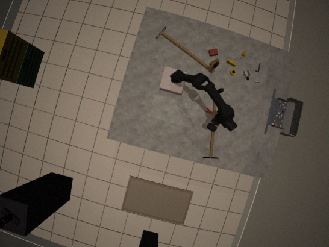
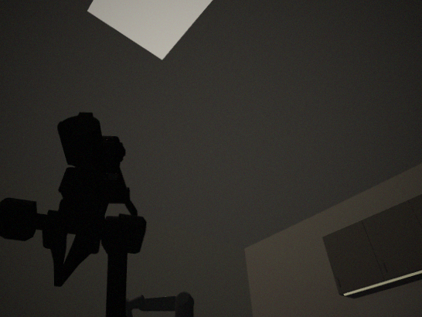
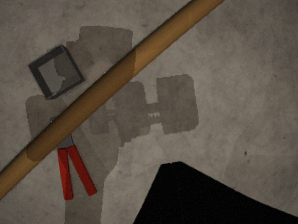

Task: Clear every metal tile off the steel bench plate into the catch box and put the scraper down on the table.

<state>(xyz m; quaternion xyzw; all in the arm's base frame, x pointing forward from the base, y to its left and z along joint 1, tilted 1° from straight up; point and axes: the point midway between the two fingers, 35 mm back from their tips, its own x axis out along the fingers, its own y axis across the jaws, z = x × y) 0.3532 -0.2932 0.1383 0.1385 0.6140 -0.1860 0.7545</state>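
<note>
Right now the long scraper is 6 cm ahead of my gripper tip, 2 cm to the right of it and 10 cm below it. Also, from my gripper tip: yellow ring 16 cm ahead, 50 cm to the left, 15 cm below; brown block 4 cm behind, 54 cm to the left, 15 cm below; small box 9 cm ahead, 4 cm to the left, 16 cm below.
</note>
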